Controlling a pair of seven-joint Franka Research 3 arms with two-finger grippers.
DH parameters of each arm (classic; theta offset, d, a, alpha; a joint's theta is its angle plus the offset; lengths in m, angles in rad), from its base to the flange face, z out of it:
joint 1: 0 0.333 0 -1.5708
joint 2: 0 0 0 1.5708
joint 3: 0 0.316 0.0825 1.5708
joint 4: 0 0 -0.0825 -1.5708
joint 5: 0 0.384 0 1.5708
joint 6: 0 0 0.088 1.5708
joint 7: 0 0.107 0 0
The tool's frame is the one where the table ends.
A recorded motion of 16 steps. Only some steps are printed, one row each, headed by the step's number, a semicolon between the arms.
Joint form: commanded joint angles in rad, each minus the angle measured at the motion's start. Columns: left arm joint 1, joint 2, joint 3, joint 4, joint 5, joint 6, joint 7; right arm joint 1, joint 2, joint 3, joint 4, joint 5, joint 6, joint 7.
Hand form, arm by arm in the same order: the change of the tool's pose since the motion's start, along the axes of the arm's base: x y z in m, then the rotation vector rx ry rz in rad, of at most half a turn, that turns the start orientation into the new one. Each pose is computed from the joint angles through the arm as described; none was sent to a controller.
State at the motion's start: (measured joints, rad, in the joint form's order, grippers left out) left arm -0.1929 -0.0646 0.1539 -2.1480 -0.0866 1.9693 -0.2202; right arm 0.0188 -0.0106 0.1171 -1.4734 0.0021 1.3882 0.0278
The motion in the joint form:
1: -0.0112 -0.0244 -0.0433 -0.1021 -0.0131 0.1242 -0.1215; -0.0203 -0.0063 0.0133 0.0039 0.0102 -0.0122 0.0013
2: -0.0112 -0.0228 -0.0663 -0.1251 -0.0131 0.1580 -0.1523; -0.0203 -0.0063 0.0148 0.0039 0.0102 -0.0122 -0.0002
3: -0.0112 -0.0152 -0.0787 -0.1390 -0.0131 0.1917 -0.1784; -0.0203 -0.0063 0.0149 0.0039 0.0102 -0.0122 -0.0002
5: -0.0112 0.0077 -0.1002 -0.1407 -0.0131 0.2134 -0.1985; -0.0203 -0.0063 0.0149 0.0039 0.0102 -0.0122 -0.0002
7: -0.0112 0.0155 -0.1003 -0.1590 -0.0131 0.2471 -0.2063; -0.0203 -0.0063 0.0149 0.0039 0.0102 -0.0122 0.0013
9: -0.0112 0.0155 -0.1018 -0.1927 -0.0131 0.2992 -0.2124; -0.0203 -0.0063 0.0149 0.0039 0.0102 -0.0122 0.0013
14: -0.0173 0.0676 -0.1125 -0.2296 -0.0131 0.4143 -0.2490; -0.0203 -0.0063 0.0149 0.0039 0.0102 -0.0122 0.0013
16: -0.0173 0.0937 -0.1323 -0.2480 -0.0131 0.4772 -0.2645; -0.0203 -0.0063 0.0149 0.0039 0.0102 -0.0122 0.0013
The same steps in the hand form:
1: -0.0147 -0.0262 -0.0236 0.0035 -0.0350 0.0830; -0.0032 -0.0026 0.0041 0.0087 0.0033 -0.0071
2: -0.0181 -0.0371 -0.0318 0.0087 -0.0421 0.0935; -0.0033 -0.0018 0.0041 0.0088 0.0033 -0.0041
3: -0.0185 -0.0429 -0.0390 0.0123 -0.0525 0.1099; -0.0033 -0.0017 0.0041 0.0088 0.0033 -0.0040
5: -0.0172 -0.0538 -0.0493 0.0182 -0.0489 0.1101; -0.0033 -0.0017 0.0041 0.0088 0.0033 -0.0040
7: -0.0183 -0.0532 -0.0584 0.0199 -0.0561 0.1205; -0.0033 -0.0017 0.0041 0.0087 0.0033 -0.0055
9: -0.0226 -0.0527 -0.0685 0.0199 -0.0740 0.1292; -0.0033 -0.0017 0.0041 0.0087 0.0033 -0.0055
14: -0.0227 -0.0595 -0.0999 0.0265 -0.0985 0.1572; -0.0033 -0.0017 0.0041 0.0087 0.0033 -0.0055
16: -0.0244 -0.0683 -0.1148 0.0269 -0.1163 0.1573; -0.0033 -0.0017 0.0041 0.0087 0.0033 -0.0055

